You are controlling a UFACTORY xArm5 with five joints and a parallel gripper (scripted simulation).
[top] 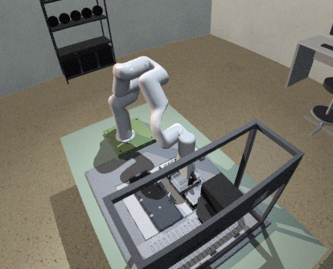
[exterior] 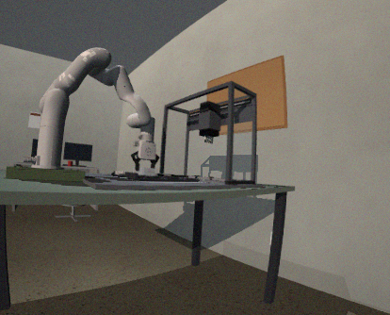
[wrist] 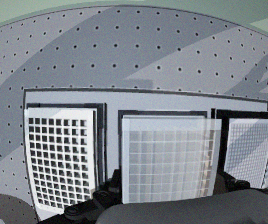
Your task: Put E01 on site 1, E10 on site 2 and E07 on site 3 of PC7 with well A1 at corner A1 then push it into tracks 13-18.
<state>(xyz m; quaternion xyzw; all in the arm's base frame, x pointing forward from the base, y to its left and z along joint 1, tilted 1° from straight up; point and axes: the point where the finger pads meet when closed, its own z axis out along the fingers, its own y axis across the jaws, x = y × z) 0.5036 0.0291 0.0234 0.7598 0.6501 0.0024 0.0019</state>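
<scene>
The pale block is 20 mm below my hand. From my hand the other things lie so: deep-well block E07: 110 mm ahead, 20 mm to the right, 20 mm below; nest S3: 110 mm ahead, 40 mm below, 20 mm to the right; nest S2: 40 mm below.
</scene>
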